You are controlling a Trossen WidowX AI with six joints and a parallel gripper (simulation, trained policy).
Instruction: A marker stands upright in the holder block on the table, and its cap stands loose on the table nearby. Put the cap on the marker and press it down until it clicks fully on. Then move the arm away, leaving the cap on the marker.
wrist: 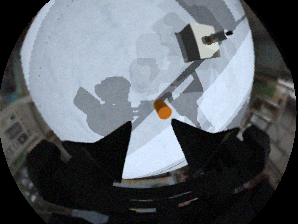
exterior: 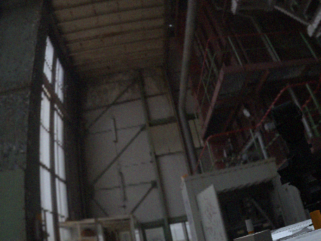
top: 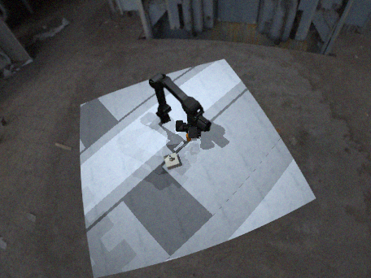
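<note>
My gripper tip is 10 mm past the orange cap, 30 mm to the left of it and 50 mm above it. From my gripper tip the other things lie so: white holder block 100 mm ahead, 170 mm to the right, 60 mm below.
</note>
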